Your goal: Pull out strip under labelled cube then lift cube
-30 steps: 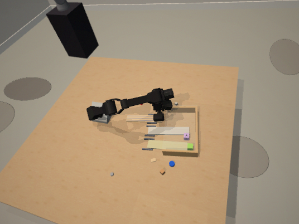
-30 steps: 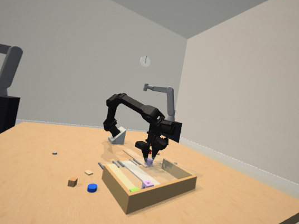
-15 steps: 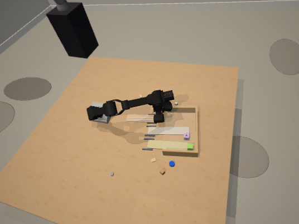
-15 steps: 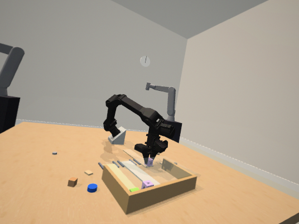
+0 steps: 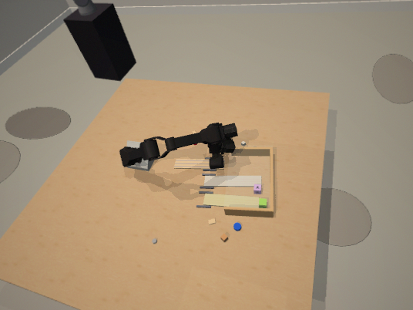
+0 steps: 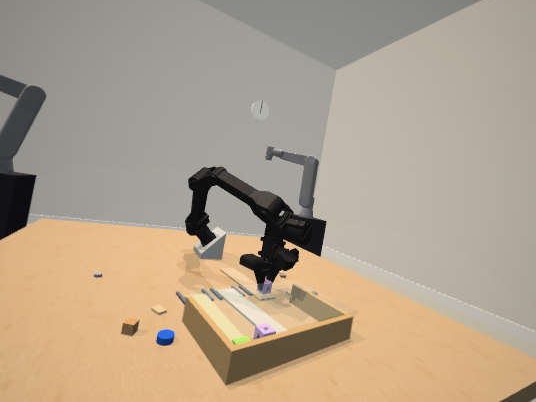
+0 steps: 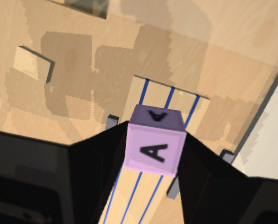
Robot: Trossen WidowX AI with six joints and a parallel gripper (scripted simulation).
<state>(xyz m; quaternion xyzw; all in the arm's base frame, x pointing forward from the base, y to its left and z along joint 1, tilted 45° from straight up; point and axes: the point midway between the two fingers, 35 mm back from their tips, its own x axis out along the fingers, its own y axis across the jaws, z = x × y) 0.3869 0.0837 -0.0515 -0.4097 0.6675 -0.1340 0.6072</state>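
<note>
My gripper tip is now 9 cm past the blue-lined strip, 3 cm to the left of it and 2 cm above it. The rest, counted from my gripper tip: red piece (16 cm behind, 9 cm to the left, 1 cm below); blue disc (18 cm ahead, 27 cm to the right, 1 cm below); white piece (8 cm ahead, 14 cm to the left, 1 cm below).
</note>
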